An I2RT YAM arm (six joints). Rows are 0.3 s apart.
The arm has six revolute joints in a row. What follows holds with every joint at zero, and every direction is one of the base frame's.
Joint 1 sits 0.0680 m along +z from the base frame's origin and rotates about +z.
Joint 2 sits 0.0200 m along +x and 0.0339 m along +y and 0.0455 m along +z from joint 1 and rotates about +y.
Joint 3 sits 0.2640 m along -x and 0.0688 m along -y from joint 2 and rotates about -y.
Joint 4 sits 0.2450 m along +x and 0.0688 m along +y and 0.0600 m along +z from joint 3 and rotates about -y.
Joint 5 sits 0.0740 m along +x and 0.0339 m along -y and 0.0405 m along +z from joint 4 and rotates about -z.
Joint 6 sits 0.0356 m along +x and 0.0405 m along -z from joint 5 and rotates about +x.
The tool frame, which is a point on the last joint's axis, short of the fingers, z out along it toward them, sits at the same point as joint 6; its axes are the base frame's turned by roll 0.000, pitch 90.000 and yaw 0.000 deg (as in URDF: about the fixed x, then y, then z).
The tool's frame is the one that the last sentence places.
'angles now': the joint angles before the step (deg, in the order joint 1, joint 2, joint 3, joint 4, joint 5, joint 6). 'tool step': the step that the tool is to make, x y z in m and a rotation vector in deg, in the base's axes. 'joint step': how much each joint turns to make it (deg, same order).
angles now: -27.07, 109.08, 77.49, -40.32, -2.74, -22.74
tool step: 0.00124, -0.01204, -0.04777, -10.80, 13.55, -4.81
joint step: 0.00, 7.71, 0.03, 0.42, 16.47, 0.72
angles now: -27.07, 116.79, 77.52, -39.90, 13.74, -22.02
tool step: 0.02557, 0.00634, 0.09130, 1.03, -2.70, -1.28
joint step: 2.32, -1.42, 19.45, -19.80, -1.36, 4.05
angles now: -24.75, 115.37, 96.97, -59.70, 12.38, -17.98
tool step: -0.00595, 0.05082, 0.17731, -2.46, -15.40, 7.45
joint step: 6.23, -1.92, 37.53, -24.22, -3.61, -0.06
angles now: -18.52, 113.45, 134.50, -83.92, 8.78, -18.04
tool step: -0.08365, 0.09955, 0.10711, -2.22, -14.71, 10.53
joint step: 14.27, -8.66, 18.51, -12.89, 1.46, 3.47
